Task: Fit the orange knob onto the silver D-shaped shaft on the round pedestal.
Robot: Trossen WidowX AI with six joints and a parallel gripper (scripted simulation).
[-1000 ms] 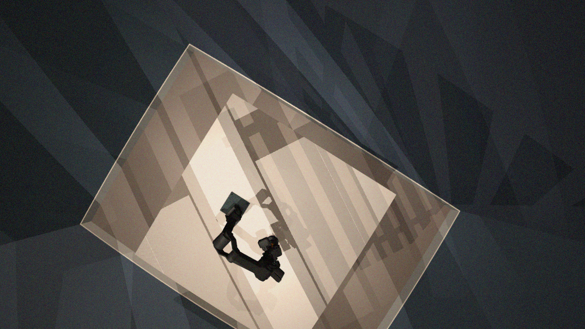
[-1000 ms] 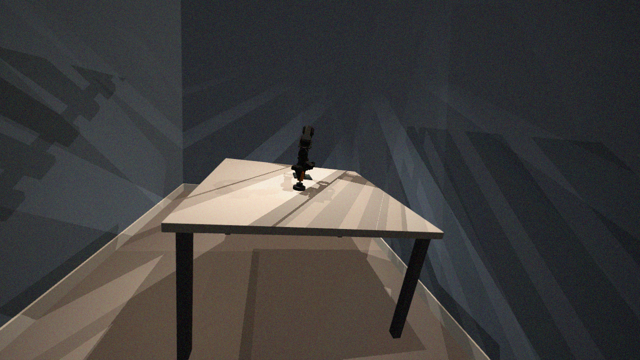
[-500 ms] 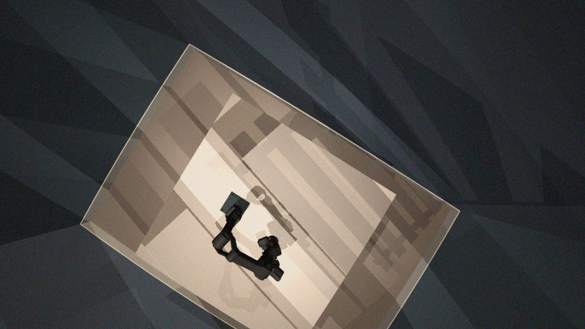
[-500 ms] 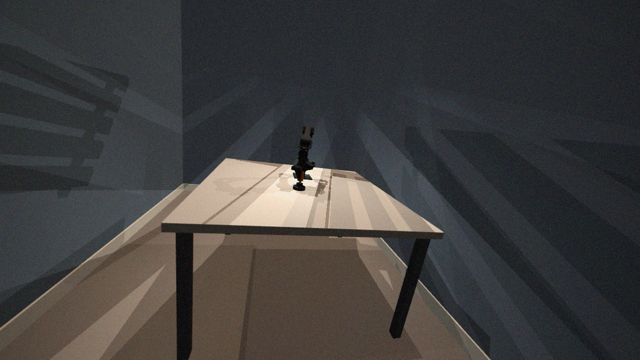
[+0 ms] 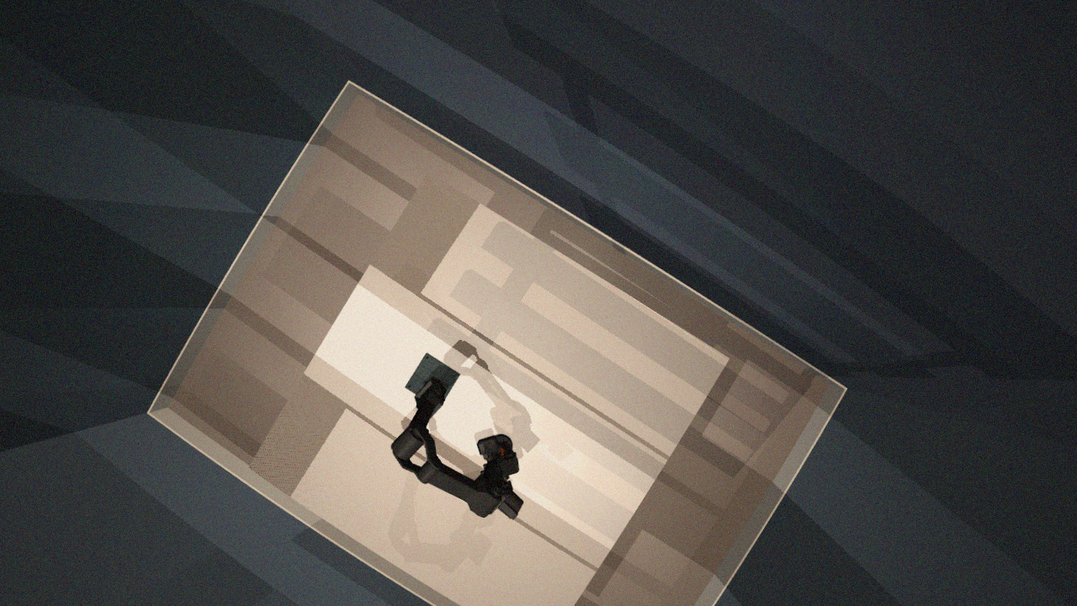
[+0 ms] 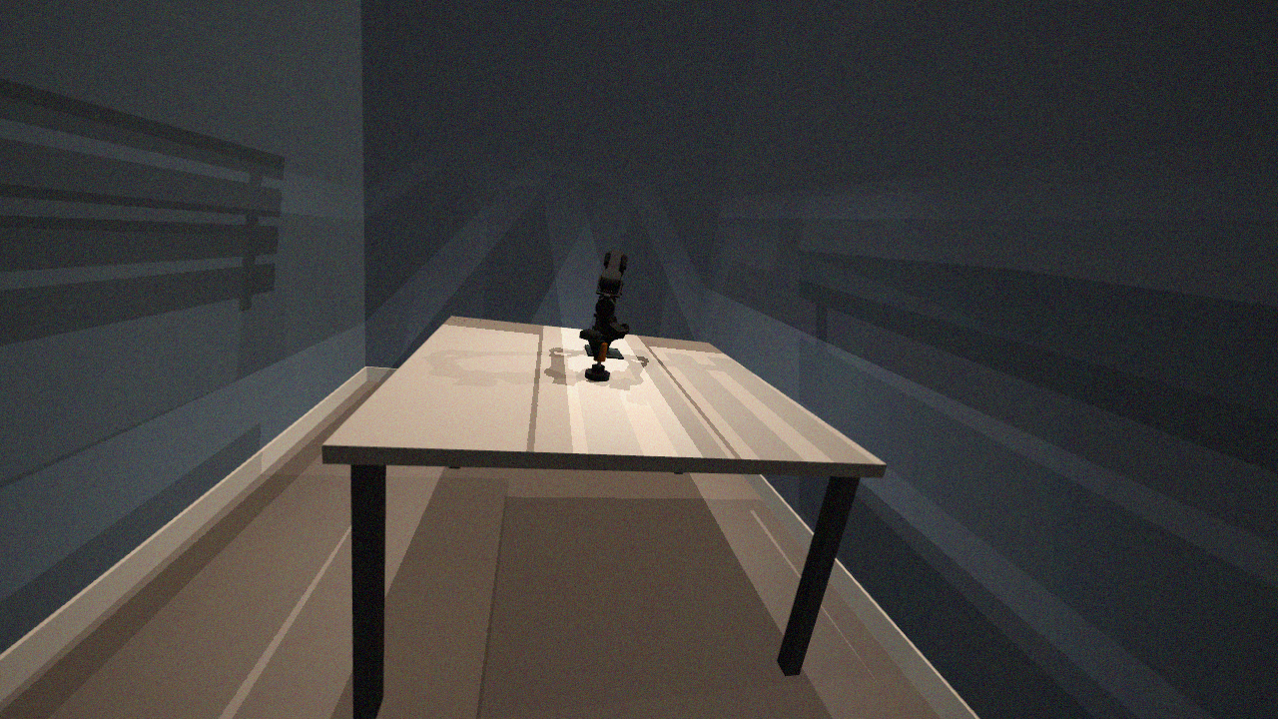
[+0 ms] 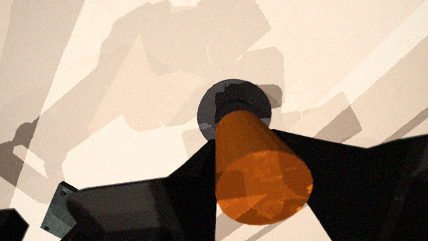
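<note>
Now: gripper tip 30 mm below the orange knob. From my gripper tip the other things lie so: round pedestal (40 mm below).
</note>
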